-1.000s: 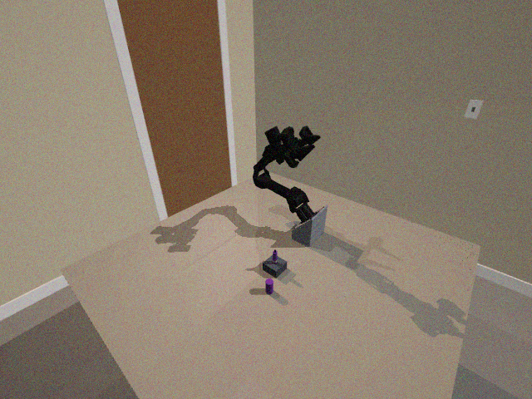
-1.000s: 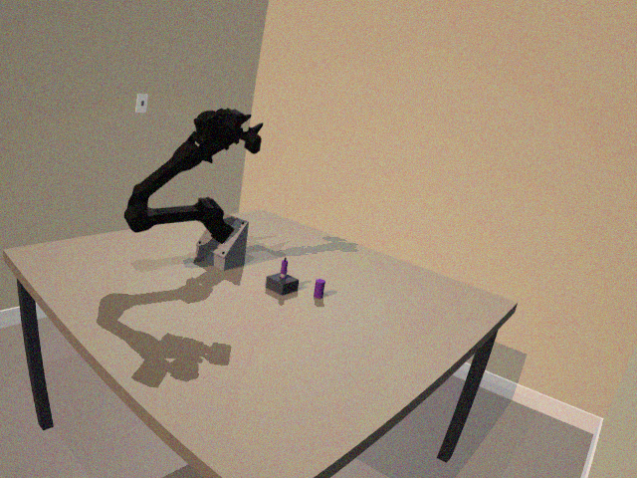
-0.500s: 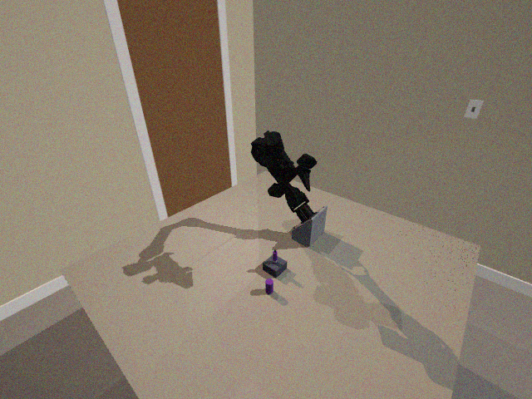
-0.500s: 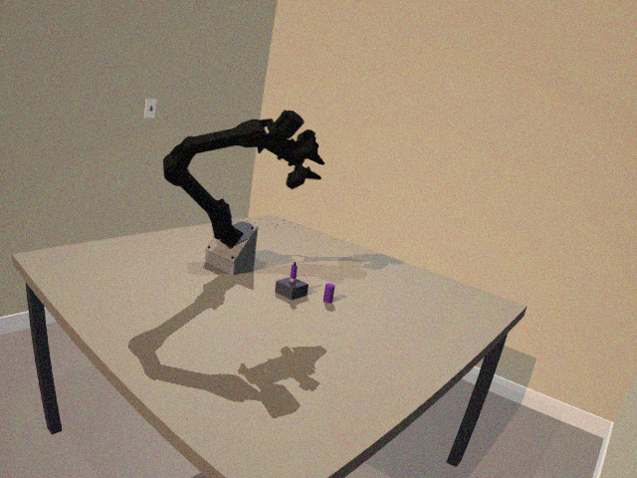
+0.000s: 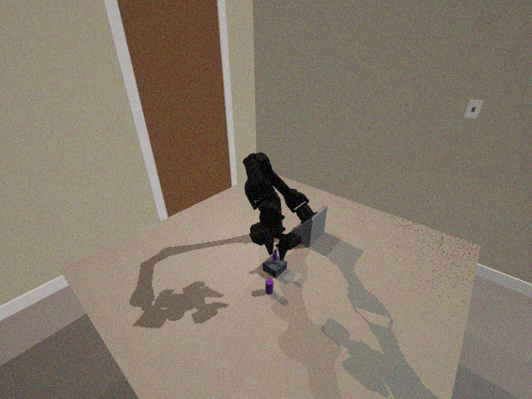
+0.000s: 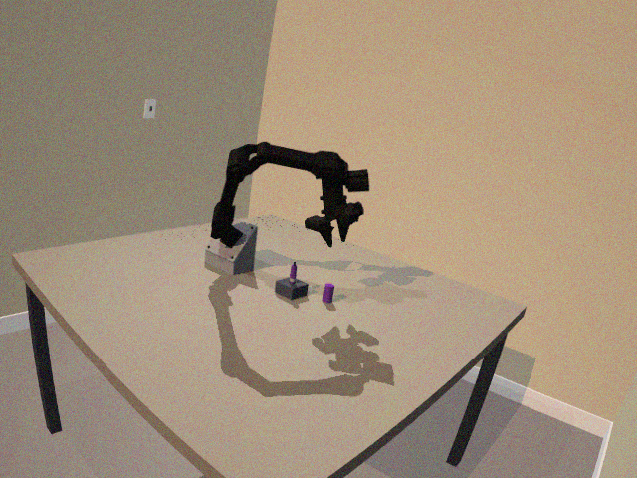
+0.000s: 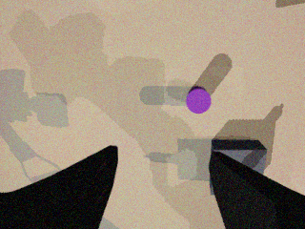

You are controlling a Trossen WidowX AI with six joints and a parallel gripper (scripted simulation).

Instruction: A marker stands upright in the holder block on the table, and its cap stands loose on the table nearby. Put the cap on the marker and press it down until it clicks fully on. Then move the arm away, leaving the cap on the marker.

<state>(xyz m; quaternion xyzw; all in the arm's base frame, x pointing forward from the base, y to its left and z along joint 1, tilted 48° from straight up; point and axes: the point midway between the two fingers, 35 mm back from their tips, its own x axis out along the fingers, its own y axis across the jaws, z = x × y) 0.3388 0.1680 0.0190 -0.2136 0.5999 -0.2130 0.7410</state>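
Now: the purple cap 15 cm below my gripper tip, 2 cm to the right of it and 1 cm ahead of it.
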